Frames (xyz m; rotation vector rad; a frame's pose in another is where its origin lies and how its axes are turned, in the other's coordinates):
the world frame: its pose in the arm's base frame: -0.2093 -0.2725 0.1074 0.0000 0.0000 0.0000
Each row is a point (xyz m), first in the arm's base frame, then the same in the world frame.
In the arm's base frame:
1: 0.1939 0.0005 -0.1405
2: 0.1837 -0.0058 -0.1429
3: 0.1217 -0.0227 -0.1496
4: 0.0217 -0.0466 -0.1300
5: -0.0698 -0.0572 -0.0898
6: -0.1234 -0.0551 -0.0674
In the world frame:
1: 0.4032 0.2730 -0.2479
2: 0.3930 0.2667 -0.2503
3: 0.3310 0.2498 -0.2570
4: 0.2310 0.2259 -0.2374
5: 0.1395 0.2153 -0.1972
6: 0.0859 0.2174 -0.1748

